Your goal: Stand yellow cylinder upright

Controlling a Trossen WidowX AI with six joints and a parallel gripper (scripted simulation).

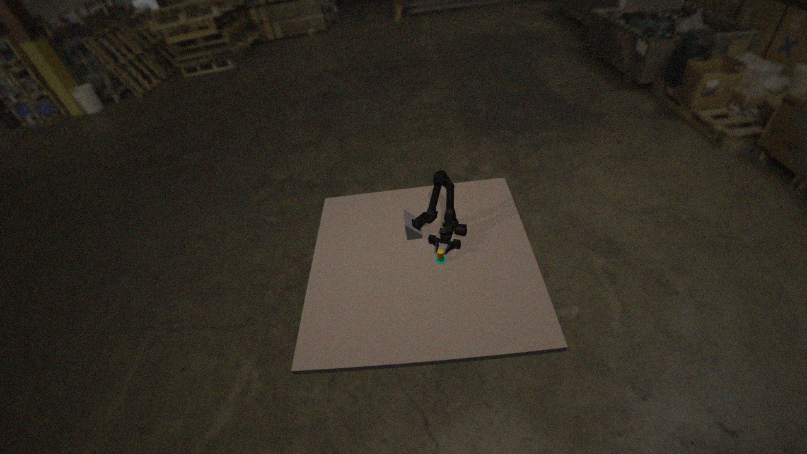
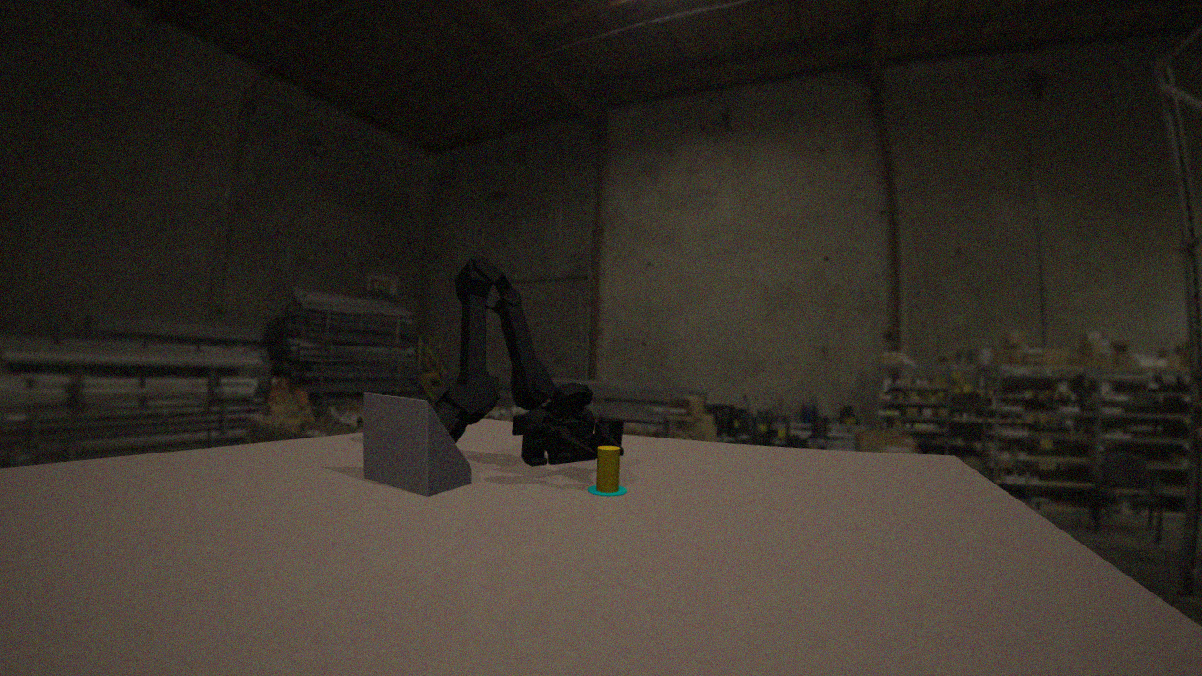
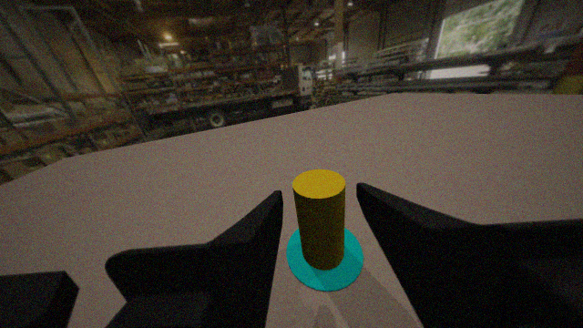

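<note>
My gripper tip is now 20 mm above the yellow tall cylinder. From my gripper tip the other things lie so: cyan circle: 60 mm below.
</note>
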